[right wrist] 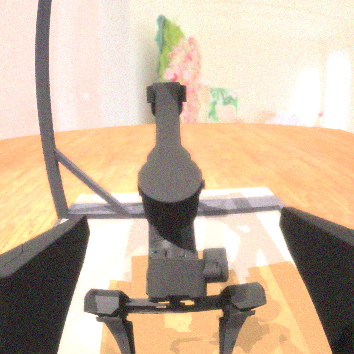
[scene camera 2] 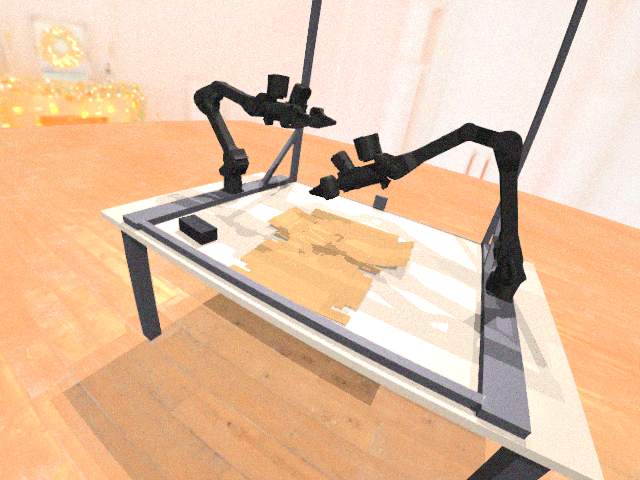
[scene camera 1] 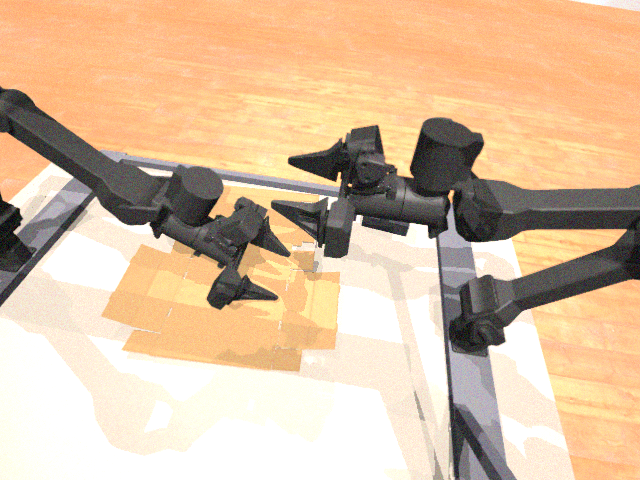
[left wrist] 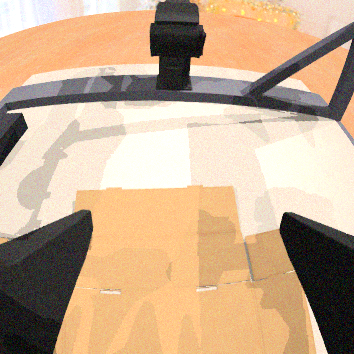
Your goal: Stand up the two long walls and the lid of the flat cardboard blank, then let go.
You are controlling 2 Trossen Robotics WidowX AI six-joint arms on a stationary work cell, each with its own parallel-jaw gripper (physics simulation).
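Where they show: left gripper, fingertip midpoint: (scene camera 2: 317, 189) (scene camera 1: 283, 276) (left wrist: 190, 222); right gripper, fingertip midpoint: (right wrist: 186, 222) (scene camera 2: 329, 122) (scene camera 1: 280, 180); left arm's base, link origin: (scene camera 2: 498, 292) (scene camera 1: 13, 258); right arm's base, link origin: (scene camera 2: 232, 190) (scene camera 1: 467, 338) (left wrist: 173, 82).
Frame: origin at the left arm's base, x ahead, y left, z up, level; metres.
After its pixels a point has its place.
Note:
The brown cardboard blank (scene camera 1: 206, 338) @[x 0.440, y -0.082, z -0.017 m] (scene camera 2: 310, 281) @[x 0.410, y 0.263, z -0.014 m] (left wrist: 150, 225) @[x 0.627, y 0.023, z -0.011 m] (right wrist: 280, 300) @[x 0.403, y 0.206, z -0.010 m] lies on the table with its panels and flaps spread out; no long wall or lid stands upright. My left gripper (scene camera 1: 283, 276) @[x 0.566, y -0.002, z 0.102 m] (scene camera 2: 312, 192) @[x 0.566, y -0.002, z 0.102 m] (left wrist: 190, 222) @[x 0.566, y -0.002, z 0.102 m] is open and empty, above the blank and pointing down at a slant. It also shows low in the right wrist view (right wrist: 177, 349). My right gripper (scene camera 1: 281, 181) @[x 0.561, y 0.004, z 0.300 m] (scene camera 2: 334, 122) @[x 0.561, y 0.004, z 0.300 m] is open and empty, higher up and roughly level. In scene camera 1 both arms hide parts of the blank.
A black block (scene camera 2: 197, 229) @[x 0.722, y 0.312, z 0.016 m] (left wrist: 9, 132) @[x 0.760, y 0.262, z 0.007 m] lies beside the blank, near the right arm's side; the right arm partly covers it (scene camera 1: 385, 225) in scene camera 1. Grey rails (scene camera 1: 473, 372) @[x 0.917, y -0.065, z 0.001 m] (scene camera 2: 310, 330) border the white table (scene camera 1: 206, 454) @[x 0.506, y -0.260, z -0.019 m], and grey posts (scene camera 2: 310, 46) @[x 0.875, y -0.343, z 0.549 m] rise at its corners.

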